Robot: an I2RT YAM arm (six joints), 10 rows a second.
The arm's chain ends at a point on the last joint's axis. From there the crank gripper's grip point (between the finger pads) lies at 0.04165 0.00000 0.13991 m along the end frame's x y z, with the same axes.
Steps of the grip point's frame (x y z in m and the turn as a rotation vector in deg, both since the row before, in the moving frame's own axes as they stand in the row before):
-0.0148 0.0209 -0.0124 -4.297 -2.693 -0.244
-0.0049 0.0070 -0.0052 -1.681 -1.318 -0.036
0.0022 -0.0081 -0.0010 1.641 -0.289 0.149
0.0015 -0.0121 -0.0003 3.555 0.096 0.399
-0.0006 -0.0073 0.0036 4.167 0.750 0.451
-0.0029 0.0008 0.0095 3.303 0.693 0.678
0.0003 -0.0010 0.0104 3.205 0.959 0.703
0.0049 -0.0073 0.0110 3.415 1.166 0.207
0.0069 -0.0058 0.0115 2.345 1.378 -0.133
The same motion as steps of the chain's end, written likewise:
-0.0082 0.0105 -0.0138 -4.297 -2.693 -0.244
-0.0017 0.0029 -0.0061 -1.681 -1.318 -0.036
0.0029 -0.0042 -0.0012 1.641 -0.289 0.149
0.0012 -0.0037 0.0000 3.555 0.096 0.399
-0.0025 0.0025 0.0045 4.167 0.750 0.451
-0.0046 0.0083 0.0102 3.303 0.693 0.678
-0.0021 0.0063 0.0113 3.205 0.959 0.703
0.0020 0.0009 0.0121 3.415 1.166 0.207
0.0036 0.0000 0.0127 2.345 1.378 -0.133

